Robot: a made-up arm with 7 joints. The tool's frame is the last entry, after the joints. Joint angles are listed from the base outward. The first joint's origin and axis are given. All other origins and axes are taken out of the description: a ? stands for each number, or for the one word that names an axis. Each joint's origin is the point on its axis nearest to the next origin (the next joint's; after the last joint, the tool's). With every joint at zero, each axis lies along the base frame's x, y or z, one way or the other. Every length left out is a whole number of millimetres.
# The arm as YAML. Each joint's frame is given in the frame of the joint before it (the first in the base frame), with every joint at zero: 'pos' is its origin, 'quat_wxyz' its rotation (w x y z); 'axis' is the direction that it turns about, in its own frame. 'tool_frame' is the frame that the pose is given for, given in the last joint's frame.
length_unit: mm
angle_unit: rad
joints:
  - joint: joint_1
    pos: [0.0, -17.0, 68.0]
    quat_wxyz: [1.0, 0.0, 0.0, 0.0]
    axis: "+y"
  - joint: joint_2
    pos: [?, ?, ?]
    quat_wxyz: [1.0, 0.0, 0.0, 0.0]
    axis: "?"
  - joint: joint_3
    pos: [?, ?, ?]
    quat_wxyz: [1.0, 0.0, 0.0, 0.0]
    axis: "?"
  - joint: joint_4
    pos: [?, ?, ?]
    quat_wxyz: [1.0, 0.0, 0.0, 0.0]
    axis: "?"
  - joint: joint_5
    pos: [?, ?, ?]
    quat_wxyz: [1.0, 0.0, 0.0, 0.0]
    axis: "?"
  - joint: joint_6
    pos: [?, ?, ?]
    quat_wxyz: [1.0, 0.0, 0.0, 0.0]
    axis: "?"
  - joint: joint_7
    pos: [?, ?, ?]
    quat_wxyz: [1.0, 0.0, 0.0, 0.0]
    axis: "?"
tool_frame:
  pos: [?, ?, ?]
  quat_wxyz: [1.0, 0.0, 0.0, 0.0]
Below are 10 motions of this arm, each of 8 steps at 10 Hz.
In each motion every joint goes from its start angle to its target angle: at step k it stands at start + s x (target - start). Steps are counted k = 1, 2, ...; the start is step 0. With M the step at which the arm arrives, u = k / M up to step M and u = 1 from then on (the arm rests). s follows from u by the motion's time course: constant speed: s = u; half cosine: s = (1 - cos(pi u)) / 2; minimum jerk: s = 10 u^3 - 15 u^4 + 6 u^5.
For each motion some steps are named. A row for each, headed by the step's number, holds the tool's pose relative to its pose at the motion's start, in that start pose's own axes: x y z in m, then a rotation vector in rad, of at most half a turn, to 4 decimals.
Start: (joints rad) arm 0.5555 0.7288 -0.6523 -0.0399 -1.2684 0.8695 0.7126
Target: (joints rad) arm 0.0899 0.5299 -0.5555 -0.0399 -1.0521 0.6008 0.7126
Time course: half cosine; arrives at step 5
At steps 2, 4, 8:
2: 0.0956 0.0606 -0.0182 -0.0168 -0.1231 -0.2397
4: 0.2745 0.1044 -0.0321 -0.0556 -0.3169 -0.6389
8: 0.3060 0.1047 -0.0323 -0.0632 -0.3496 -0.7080

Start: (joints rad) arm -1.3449 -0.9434 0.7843 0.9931 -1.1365 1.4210 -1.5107
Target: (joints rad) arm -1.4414 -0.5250 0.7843 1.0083 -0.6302 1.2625 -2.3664
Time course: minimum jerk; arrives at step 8
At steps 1, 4, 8:
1: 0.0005 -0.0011 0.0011 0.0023 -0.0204 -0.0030
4: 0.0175 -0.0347 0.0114 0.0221 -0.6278 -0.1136
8: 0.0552 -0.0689 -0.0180 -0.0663 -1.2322 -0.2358

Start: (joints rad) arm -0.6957 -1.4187 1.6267 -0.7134 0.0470 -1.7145 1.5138
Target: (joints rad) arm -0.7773 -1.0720 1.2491 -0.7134 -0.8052 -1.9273 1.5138
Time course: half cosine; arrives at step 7
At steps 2, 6, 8:
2: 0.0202 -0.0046 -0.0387 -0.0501 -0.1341 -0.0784
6: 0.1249 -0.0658 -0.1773 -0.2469 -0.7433 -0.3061
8: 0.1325 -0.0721 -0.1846 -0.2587 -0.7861 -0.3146

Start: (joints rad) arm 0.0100 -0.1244 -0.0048 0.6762 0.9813 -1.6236 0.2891
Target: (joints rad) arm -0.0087 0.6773 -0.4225 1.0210 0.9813 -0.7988 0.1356
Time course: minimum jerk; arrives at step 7
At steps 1, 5, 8:
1: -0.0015 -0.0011 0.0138 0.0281 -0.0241 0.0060
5: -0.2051 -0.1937 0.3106 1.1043 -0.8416 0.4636
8: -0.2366 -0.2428 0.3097 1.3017 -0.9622 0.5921

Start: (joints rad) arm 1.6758 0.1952 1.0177 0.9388 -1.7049 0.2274 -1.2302
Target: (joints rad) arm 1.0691 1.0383 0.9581 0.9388 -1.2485 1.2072 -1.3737
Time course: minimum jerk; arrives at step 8
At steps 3, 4, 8:
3: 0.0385 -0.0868 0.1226 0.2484 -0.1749 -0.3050
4: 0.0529 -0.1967 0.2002 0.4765 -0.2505 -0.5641
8: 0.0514 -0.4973 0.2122 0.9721 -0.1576 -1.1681

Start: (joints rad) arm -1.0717 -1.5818 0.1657 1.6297 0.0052 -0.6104 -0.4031
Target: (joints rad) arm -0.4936 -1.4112 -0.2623 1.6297 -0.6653 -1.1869 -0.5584
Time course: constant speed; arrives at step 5
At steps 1, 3, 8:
1: -0.0841 -0.0041 -0.0177 0.0444 -0.2355 0.2679
3: -0.1956 -0.0744 -0.1404 0.1479 -0.8002 0.7114
8: -0.1646 -0.1334 -0.3462 0.2987 -1.4650 0.9903

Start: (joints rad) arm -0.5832 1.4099 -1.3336 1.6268 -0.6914 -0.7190 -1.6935
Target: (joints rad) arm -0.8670 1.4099 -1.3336 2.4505 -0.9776 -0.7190 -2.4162
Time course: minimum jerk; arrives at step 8
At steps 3, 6, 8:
3: -0.1269 -0.0106 0.0213 0.0385 -0.4309 0.1486
6: -0.4025 -0.0905 -0.0547 0.2314 -1.3829 0.4781
8: -0.4400 -0.1091 -0.0822 0.2778 -1.5356 0.5344

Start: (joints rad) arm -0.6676 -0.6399 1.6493 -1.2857 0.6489 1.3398 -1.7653
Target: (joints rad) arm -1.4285 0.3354 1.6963 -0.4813 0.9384 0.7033 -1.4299
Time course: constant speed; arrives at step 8
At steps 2, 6, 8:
2: -0.0199 -0.0043 0.0147 0.0802 0.1547 0.2579
6: -0.0786 -0.0607 0.0476 0.2223 0.3886 0.7985
8: -0.1090 -0.1175 0.0618 0.2827 0.4527 1.0799

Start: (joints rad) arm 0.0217 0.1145 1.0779 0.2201 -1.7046 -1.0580 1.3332
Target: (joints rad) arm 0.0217 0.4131 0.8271 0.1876 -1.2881 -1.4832 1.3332
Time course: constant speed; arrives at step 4
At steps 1, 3, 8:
1: 0.0206 -0.0219 -0.0175 -0.0246 0.0694 -0.0243
3: 0.0736 -0.0595 -0.0725 -0.1233 0.1969 -0.0835
8: 0.1048 -0.0762 -0.1093 -0.1951 0.2504 -0.1197

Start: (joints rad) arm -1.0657 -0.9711 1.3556 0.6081 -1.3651 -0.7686 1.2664
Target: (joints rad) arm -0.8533 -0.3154 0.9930 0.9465 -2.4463 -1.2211 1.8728
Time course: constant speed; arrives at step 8
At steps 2, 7, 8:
2: -0.0141 -0.0084 -0.1504 -0.3189 -0.0411 0.0373
7: 0.0710 -0.1901 -0.4527 -0.8384 -0.4426 0.0715
8: 0.1124 -0.2286 -0.4891 -0.8763 -0.5618 0.0791

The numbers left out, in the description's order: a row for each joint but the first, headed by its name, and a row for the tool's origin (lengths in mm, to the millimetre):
joint_2: xyz -102.0 0.0 313.0, axis +z
joint_3: xyz -32.0 -296.0 0.0, axis +x
joint_4: xyz 0.0 -141.0 -185.0, axis -y
joint_5: xyz -92.0 0.0 24.0, axis -z
joint_6: xyz 50.0 92.0 0.0, axis +x
joint_7: xyz 0.0 297.0 74.0, axis +y
tool: xyz 1.0 0.0 90.0

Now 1 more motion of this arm.
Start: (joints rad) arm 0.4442 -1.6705 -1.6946 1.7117 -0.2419 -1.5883 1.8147
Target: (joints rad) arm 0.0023 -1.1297 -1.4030 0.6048 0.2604 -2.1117 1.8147
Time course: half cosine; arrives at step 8
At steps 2, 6, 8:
2: -0.0145 0.0407 -0.0294 -0.0736 0.1755 -0.0904
6: -0.1695 0.2014 -0.1962 -0.6189 0.8851 -0.3872
8: -0.2221 0.2241 -0.2214 -0.7673 0.9827 -0.4106

